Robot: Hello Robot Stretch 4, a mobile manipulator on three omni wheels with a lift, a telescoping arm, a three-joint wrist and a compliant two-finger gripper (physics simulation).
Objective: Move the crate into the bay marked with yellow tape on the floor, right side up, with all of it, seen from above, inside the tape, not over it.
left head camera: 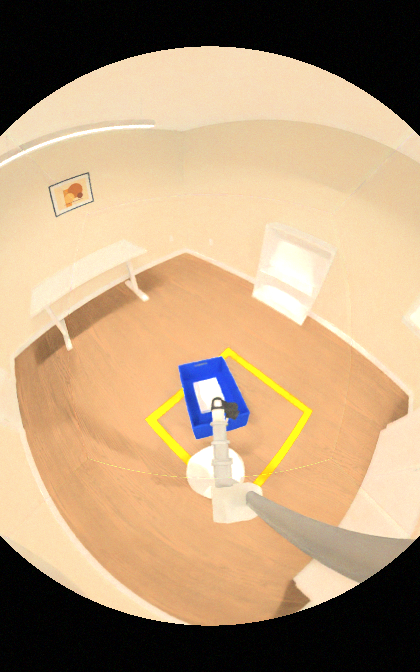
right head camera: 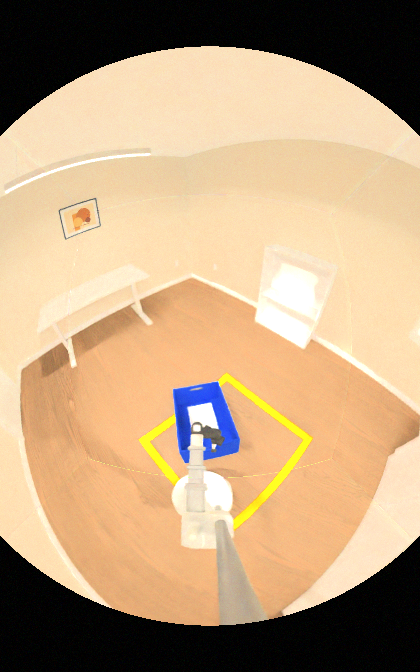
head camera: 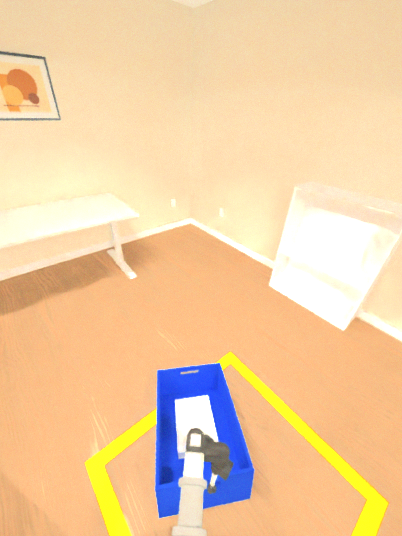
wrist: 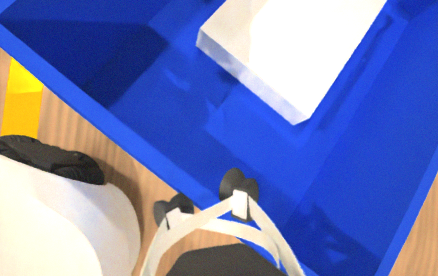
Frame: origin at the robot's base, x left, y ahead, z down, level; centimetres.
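Where they show: gripper, fingertip midpoint: (right head camera: 214,446) (head camera: 214,481) (wrist: 206,196).
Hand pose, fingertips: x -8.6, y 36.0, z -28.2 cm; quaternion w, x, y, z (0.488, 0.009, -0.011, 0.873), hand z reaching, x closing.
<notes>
Each offset is from my fingertips to the centre of the thing. Level surfaces: height alone.
The blue crate {dx +9.0, dy +25.0, dz +13.6 cm} (head camera: 235,440) (left head camera: 232,395) (right head camera: 225,420) (wrist: 165,115) is upright, open side up, with a white box {dx +9.8, dy +28.2, dz +21.1 cm} (head camera: 195,412) (left head camera: 206,390) (right head camera: 202,414) (wrist: 300,55) inside. The yellow tape (head camera: 300,426) (left head camera: 270,383) (right head camera: 270,410) (wrist: 22,107) marks a four-sided bay. In the head views the crate's near part appears inside it, while its far-left part covers the upper-left tape line and reaches past it. My gripper (head camera: 218,479) (wrist: 206,196) is shut on the crate's near wall, one finger outside and one inside. Whether the crate's bottom touches the floor is unclear.
A white table {dz -41.0 cm} (head camera: 65,212) (left head camera: 85,272) (right head camera: 90,295) stands at the far left. A white shelf unit (head camera: 282,240) (left head camera: 262,255) (right head camera: 262,275) stands by the right wall. My white base (left head camera: 200,472) (right head camera: 220,487) (wrist: 45,220) is close to the crate's near end.
</notes>
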